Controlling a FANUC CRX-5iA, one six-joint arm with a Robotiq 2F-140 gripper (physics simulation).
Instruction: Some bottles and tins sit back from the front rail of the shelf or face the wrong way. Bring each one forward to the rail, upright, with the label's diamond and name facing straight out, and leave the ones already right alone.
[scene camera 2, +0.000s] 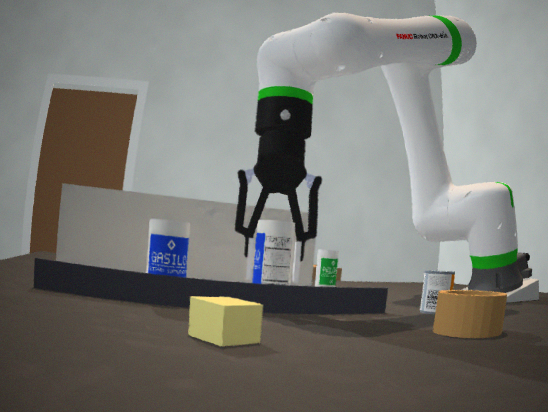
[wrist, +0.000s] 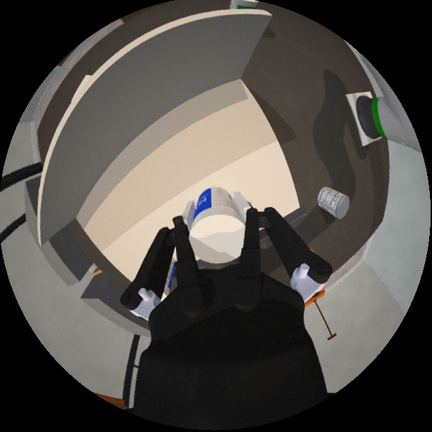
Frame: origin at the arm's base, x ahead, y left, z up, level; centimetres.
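Where they show: gripper, between the fingertips: (scene camera 2: 271, 280); arm's base, origin of its link: (scene camera 2: 495, 286).
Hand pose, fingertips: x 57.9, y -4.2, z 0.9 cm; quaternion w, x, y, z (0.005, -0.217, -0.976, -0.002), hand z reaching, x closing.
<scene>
Each offset is from my fingertips to the centre of the thing. "pt": to the spot under its first point.
My gripper (scene camera 2: 274, 247) (wrist: 215, 219) is shut on a white bottle @(pt dy +3.1, dx +1.5, dz +3.8 cm) (scene camera 2: 274, 257) (wrist: 215, 235) with a blue label. The bottle is upright on the shelf behind the dark front rail (scene camera 2: 313, 300). Its blue label side points left, and its white printed panel faces the camera. A second white bottle @(pt dy +8.0, dx +19.4, dz +3.1 cm) (scene camera 2: 168, 253) with a blue GASILO label and diamond stands at the rail to the left, facing out. A small white tin @(dy -35.7, dx -33.4, dz +1.0 cm) (scene camera 2: 327, 267) with a green label stands to the right. A tin @(dy +15.8, dx -22.9, dz -0.3 cm) (scene camera 2: 436, 291) (wrist: 333, 202) with a grey printed panel stands on the table right of the shelf.
The shelf has a tall grey back wall (scene camera 2: 109, 229) (wrist: 141, 104). A yellow block @(dy +28.7, dx +19.0, dz -1.9 cm) (scene camera 2: 225, 320) lies on the table in front of the rail. A tan round container @(dy +33.5, dx -11.0, dz -1.3 cm) (scene camera 2: 458, 312) stands at the right edge. The robot base (wrist: 368, 118) is beyond the tin.
</scene>
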